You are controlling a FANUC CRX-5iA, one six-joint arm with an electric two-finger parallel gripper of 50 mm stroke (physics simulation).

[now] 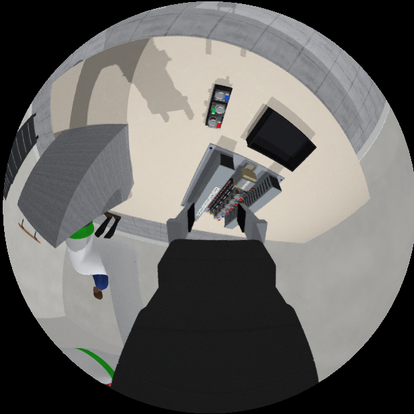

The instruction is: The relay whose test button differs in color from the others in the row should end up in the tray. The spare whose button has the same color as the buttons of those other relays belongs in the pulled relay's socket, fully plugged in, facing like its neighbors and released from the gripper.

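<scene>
My gripper is open and empty, its fingers well apart above the near end of the relay panel. A row of relays stands on the panel between two grey ducts. Several of its buttons look red. One blue button shows near the near end of the row. The relays there are small and hard to separate. Three spares stand in a black holder beyond the panel: a blue-button spare at the far end, a green-button spare in the middle, a red-button spare nearest. The black tray holds no relay.
The panel's base plate carries a slotted duct on the right, a solid-sided duct on the left and a beige block. A large grey box-like body stands at the left. A grey border edges the beige table.
</scene>
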